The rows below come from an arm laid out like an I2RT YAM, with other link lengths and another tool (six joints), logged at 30 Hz.
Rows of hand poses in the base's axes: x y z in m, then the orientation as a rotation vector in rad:
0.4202, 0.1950, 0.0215, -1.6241, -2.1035, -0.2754
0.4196, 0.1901, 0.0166, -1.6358, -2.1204, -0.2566
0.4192, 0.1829, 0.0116, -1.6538, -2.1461, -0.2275
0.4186, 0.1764, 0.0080, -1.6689, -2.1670, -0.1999
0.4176, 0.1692, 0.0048, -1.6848, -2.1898, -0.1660
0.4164, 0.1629, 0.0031, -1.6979, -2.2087, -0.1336
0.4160, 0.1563, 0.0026, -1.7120, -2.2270, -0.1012
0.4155, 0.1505, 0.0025, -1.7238, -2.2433, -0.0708
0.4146, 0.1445, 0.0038, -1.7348, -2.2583, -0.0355
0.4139, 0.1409, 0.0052, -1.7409, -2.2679, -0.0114
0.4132, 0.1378, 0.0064, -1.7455, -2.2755, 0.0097
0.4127, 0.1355, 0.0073, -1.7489, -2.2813, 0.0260
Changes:
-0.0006, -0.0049, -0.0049, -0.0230, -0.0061, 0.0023
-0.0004, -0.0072, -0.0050, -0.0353, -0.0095, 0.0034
-0.0006, -0.0065, -0.0036, -0.0309, -0.0063, 0.0030
-0.0010, -0.0072, -0.0032, -0.0353, -0.0053, 0.0041
-0.0012, -0.0063, -0.0017, -0.0315, -0.0028, 0.0039
-0.0004, -0.0066, -0.0005, -0.0317, -0.0032, 0.0031
-0.0005, -0.0058, -0.0001, -0.0287, -0.0023, 0.0033
-0.0009, -0.0060, 0.0013, -0.0304, 0.0006, 0.0037
-0.0007, -0.0036, 0.0014, -0.0199, 0.0012, 0.0030
-0.0007, -0.0031, 0.0012, -0.0168, 0.0017, 0.0027
-0.0005, -0.0023, 0.0009, -0.0129, 0.0014, 0.0021

